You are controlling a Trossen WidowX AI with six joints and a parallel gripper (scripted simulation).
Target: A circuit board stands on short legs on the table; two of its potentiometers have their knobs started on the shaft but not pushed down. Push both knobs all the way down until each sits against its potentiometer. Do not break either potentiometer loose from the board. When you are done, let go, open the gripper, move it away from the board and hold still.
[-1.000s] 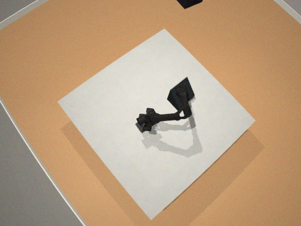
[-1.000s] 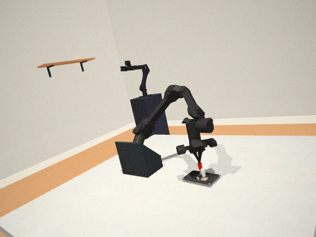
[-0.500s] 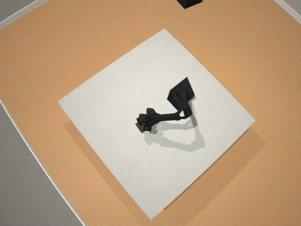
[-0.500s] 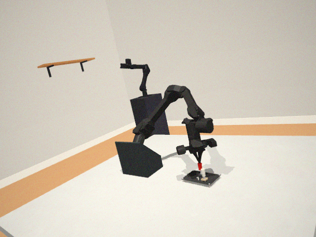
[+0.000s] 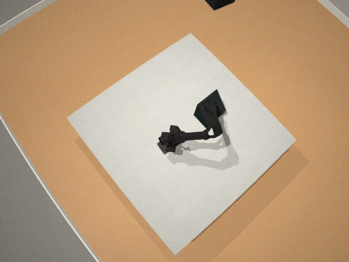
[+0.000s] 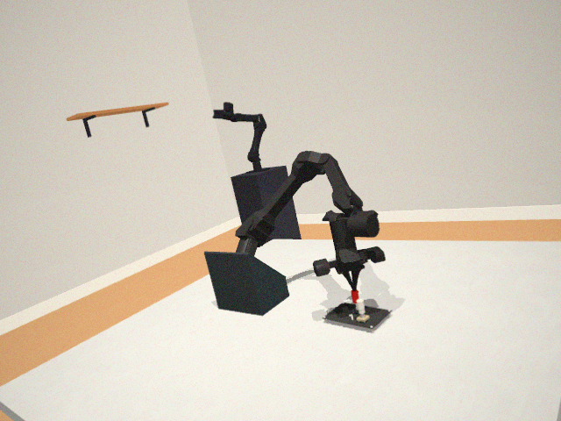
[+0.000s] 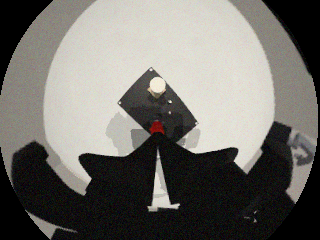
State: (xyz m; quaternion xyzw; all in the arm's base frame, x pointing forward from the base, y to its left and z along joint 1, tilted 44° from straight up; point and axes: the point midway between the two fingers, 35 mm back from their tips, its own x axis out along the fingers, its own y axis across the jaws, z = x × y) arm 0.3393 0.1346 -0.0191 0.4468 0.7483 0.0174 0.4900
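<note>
My gripper tip is now 5 cm short of the white knob, 4 cm to the left of it and 2 cm above it. Round my gripper tip: red knob 1 cm below.
</note>
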